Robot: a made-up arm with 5 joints. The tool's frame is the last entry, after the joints.
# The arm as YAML. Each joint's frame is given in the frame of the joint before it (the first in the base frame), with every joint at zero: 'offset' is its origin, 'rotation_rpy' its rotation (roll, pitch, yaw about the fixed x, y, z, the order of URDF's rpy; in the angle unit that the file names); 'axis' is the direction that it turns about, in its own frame. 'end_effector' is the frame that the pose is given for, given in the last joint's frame.
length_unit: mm
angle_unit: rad
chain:
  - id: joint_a
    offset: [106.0, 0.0, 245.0]
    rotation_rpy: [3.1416, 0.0, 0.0]
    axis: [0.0, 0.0, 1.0]
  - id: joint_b
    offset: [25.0, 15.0, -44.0]
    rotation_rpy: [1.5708, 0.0, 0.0]
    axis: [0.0, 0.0, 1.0]
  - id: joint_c
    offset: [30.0, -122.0, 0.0]
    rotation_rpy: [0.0, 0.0, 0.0]
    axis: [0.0, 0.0, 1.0]
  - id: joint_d
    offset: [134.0, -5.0, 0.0]
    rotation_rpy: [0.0, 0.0, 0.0]
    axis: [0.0, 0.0, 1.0]
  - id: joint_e
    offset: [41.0, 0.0, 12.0]
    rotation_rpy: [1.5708, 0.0, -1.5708]
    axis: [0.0, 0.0, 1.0]
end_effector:
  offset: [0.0, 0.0, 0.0]
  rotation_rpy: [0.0, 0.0, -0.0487]
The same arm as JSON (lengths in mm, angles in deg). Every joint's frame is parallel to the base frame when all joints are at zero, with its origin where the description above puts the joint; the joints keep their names.
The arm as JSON. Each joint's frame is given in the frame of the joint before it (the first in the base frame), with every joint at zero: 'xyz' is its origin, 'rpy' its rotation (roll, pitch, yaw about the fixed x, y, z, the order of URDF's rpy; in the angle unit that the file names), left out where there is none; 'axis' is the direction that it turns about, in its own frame. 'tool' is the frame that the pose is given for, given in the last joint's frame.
{"units": {"length": "mm", "angle": "deg"}, "joints": [
  {"name": "joint_a", "type": "revolute", "origin": {"xyz": [106.0, 0.0, 245.0]}, "axis": "-z"},
  {"name": "joint_b", "type": "revolute", "origin": {"xyz": [25.0, -15.0, 44.0]}, "axis": "+y"},
  {"name": "joint_c", "type": "revolute", "origin": {"xyz": [30.0, 0.0, 122.0]}, "axis": "+y"},
  {"name": "joint_d", "type": "revolute", "origin": {"xyz": [134.0, 0.0, 5.0]}, "axis": "+y"},
  {"name": "joint_e", "type": "revolute", "origin": {"xyz": [41.0, 12.0, 0.0]}, "axis": "-x"}
], "tool": {"origin": {"xyz": [0.0, 0.0, 0.0], "rpy": [90.0, -87.21, -90.0]}}}

